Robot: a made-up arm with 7 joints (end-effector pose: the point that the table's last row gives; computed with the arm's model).
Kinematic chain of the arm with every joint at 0, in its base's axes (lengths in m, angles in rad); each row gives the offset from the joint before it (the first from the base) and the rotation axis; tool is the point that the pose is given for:
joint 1: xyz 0 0 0.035 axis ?
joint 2: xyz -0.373 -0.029 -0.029 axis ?
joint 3: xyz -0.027 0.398 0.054 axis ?
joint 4: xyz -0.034 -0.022 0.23 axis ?
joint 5: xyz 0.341 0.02 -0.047 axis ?
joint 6: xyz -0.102 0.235 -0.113 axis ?
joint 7: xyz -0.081 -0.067 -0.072 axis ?
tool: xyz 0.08 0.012 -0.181
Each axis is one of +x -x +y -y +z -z.
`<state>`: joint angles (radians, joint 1 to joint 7).
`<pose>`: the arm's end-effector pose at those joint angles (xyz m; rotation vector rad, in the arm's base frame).
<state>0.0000 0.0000 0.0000 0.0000 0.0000 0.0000 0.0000</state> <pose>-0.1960 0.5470 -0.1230 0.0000 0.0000 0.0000</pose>
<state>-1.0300 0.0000 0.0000 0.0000 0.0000 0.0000 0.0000</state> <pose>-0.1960 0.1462 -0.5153 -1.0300 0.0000 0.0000</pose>
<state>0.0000 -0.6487 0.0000 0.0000 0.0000 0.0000 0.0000</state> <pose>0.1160 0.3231 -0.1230 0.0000 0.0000 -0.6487</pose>
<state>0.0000 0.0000 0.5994 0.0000 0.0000 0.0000 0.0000</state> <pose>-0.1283 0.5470 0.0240 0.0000 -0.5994 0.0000</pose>
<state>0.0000 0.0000 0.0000 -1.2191 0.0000 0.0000 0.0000</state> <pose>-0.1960 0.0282 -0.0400 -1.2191 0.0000 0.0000</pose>
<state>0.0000 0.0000 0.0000 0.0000 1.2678 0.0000 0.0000</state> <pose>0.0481 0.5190 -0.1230 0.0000 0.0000 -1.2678</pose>
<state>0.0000 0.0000 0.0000 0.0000 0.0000 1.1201 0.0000</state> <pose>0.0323 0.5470 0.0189 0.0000 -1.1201 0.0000</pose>
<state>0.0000 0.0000 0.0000 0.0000 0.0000 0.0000 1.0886</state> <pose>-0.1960 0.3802 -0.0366 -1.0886 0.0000 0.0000</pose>
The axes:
joint 1: +x
joint 2: +z
joint 3: -y
joint 4: +x
joint 5: -z
joint 6: -y
joint 7: -x

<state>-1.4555 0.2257 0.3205 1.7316 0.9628 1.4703 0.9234</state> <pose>-0.2398 0.4228 -0.4953 -1.1126 -0.7194 -1.0805</pose>
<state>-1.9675 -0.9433 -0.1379 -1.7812 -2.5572 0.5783 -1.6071</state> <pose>-0.0453 0.5558 -0.1202 0.4600 0.6319 -1.5662</pose>
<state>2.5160 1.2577 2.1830 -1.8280 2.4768 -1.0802 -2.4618</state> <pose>-0.8645 0.3510 -0.4533 1.8164 0.5845 0.7630</pose>
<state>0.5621 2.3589 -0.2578 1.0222 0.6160 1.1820 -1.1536</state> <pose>-1.2728 -0.2370 0.1715 2.0675 0.6159 1.3616</pose>
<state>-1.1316 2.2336 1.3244 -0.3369 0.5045 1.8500 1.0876</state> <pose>-0.6082 0.2493 0.4638 0.4455 -1.3549 -0.2707</pose>
